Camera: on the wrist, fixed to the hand. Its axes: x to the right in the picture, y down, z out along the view.
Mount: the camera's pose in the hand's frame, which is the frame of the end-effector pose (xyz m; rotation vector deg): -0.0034 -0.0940 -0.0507 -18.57 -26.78 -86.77
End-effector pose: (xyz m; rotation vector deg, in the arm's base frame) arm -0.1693 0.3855 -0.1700 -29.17 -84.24 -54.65
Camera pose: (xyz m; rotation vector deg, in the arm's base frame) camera -0.2125 0.2931 -0.2020 -18.49 116.63 132.36
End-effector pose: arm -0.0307 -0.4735 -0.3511 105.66 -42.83 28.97
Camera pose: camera 0.0323 -0.4003 -0.3967 96.50 22.64 -55.83
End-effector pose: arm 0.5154 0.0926 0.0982 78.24 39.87 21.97
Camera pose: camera 0.4665 0.1113 0.0050 18.22 57.40 -55.04
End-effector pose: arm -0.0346 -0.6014 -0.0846 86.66 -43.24 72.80
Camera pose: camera 0.0317 -0.5238 -0.1163 86.01 3.65 -18.59
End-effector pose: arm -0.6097 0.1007 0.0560 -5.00 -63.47 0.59
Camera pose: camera -0.5692 0.0035 0.0376 28.79 -79.80 -89.65
